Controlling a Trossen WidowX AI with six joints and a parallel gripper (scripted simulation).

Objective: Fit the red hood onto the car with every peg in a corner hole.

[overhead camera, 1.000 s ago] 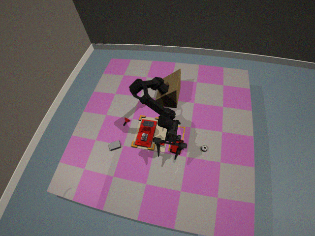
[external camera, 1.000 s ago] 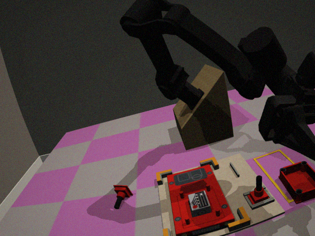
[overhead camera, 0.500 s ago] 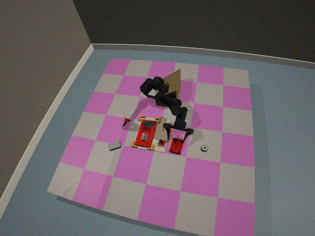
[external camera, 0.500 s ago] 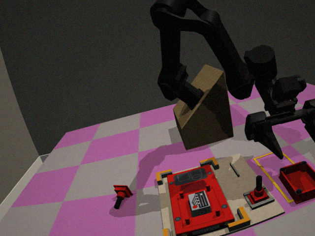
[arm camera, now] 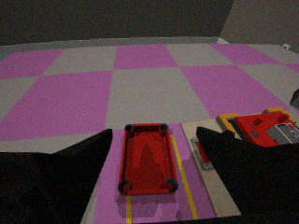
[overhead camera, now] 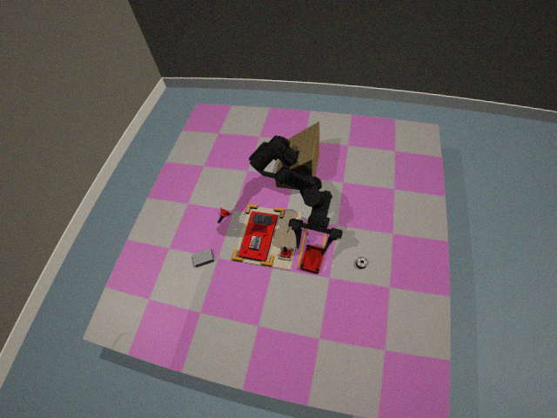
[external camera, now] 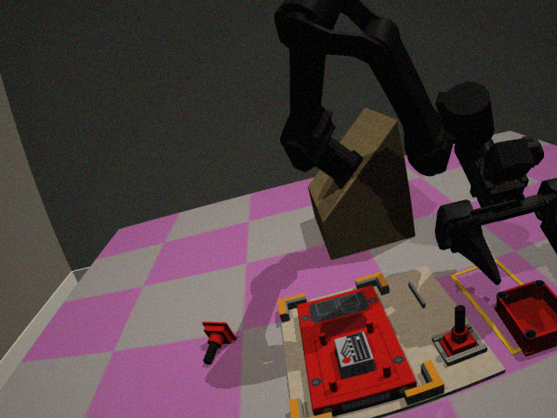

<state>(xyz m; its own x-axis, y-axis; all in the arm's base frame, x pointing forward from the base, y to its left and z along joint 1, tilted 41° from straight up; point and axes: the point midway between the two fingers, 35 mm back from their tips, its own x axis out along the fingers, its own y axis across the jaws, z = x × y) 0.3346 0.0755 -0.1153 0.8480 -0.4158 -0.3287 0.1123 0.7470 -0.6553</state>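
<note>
My gripper tip is 10 mm to the right of the red hood and 70 mm above it.
</note>
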